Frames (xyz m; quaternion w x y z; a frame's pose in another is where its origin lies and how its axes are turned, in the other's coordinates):
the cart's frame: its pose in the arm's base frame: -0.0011 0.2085 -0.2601 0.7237 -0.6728 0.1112 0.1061
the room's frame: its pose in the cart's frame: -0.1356 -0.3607 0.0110 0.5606 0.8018 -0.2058 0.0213
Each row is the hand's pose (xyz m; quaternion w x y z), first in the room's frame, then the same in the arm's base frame.
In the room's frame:
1: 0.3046 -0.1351 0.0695 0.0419 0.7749 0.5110 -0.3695
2: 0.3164 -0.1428 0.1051 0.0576 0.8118 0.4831 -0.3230
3: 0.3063 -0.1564 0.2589 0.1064 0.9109 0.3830 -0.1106
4: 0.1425 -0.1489 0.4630 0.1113 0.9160 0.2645 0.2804
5: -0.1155 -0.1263 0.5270 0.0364 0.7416 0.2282 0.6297
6: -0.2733 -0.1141 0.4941 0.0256 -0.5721 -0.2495 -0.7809
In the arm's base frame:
1: 0.3116 0.1205 0.1368 0.0963 -0.6898 -0.6743 0.2454
2: 0.3278 0.1012 0.1657 0.0950 -0.7330 -0.6415 0.2054
3: 0.3336 0.0199 0.2972 0.0955 -0.8549 -0.5095 0.0182
4: 0.1898 -0.1028 0.4783 0.1389 -0.8807 -0.3069 -0.3330
5: -0.0603 -0.1745 0.5374 0.2145 -0.7043 -0.1698 -0.6551
6: -0.2187 -0.1884 0.5083 0.2549 -0.5257 -0.1342 -0.8004

